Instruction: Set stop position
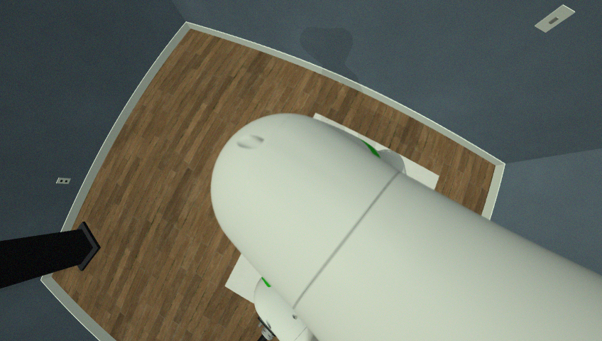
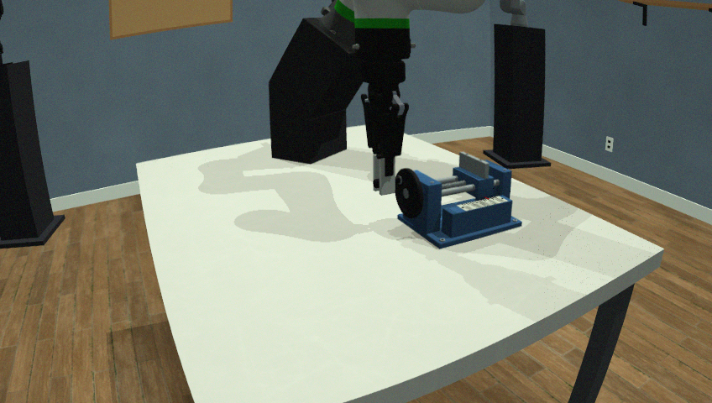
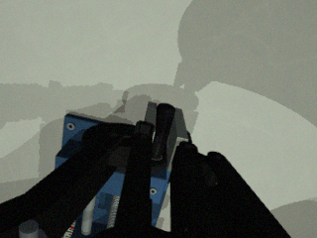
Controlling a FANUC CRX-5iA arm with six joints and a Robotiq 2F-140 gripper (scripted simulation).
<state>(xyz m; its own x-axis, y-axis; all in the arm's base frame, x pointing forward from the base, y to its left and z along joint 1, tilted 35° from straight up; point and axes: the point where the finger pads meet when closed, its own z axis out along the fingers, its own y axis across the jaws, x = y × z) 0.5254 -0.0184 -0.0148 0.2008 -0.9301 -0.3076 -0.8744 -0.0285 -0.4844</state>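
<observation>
The handwheel lies 20 mm to the left of my hand and 20 mm below it. From my hand the other things lie so: stop block (180 mm to the left, 20 mm below).
</observation>
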